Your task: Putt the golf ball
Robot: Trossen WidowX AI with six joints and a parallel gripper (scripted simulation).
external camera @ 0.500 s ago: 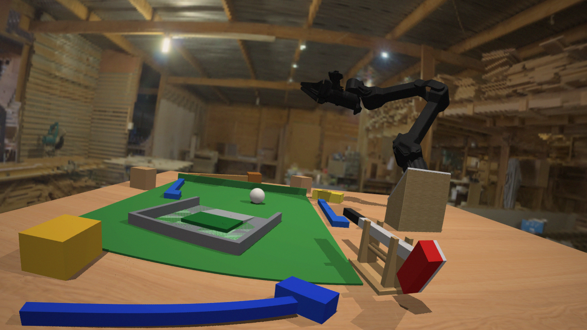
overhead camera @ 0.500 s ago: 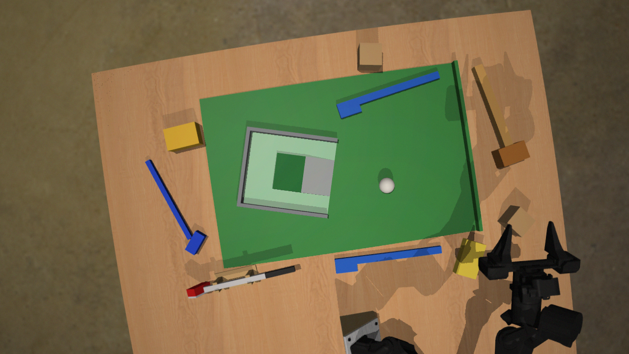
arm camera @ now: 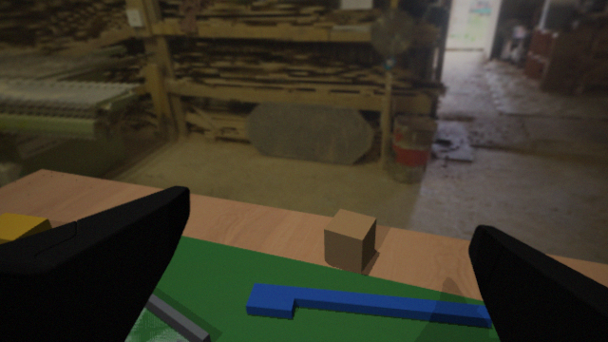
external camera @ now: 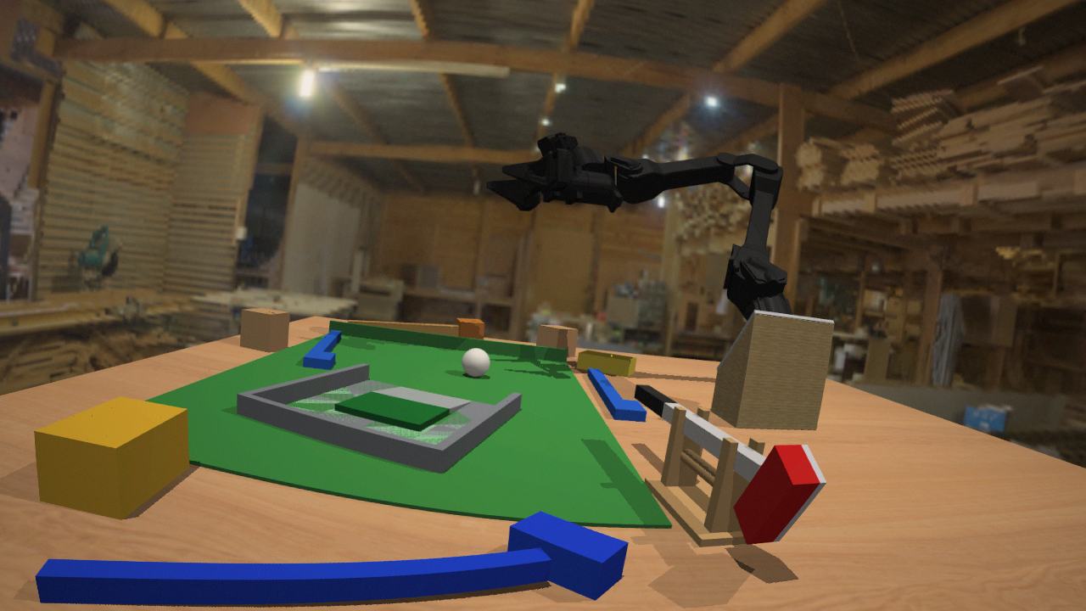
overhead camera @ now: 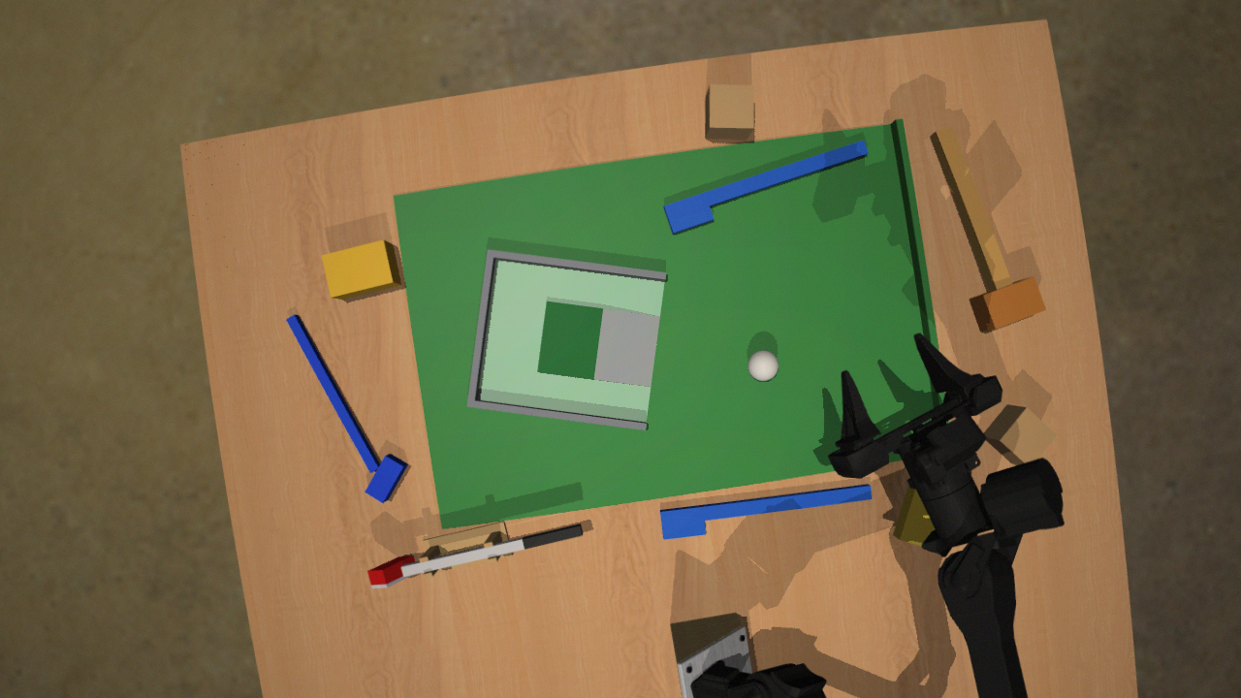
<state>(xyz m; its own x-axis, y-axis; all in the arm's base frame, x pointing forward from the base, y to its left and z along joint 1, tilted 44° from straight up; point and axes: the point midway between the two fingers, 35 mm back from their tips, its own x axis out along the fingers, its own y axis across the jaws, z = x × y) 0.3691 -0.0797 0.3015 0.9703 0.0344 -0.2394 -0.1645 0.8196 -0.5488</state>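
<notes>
My gripper tip is 15 cm past the red putter, 53 cm to the right of it and 26 cm above it. From my gripper tip the other things lie so: white golf ball (8 cm to the left, 29 cm below); green mat (9 cm ahead, 18 cm to the left, 31 cm below); wooden rack (15 cm behind, 54 cm to the left, 28 cm below).
</notes>
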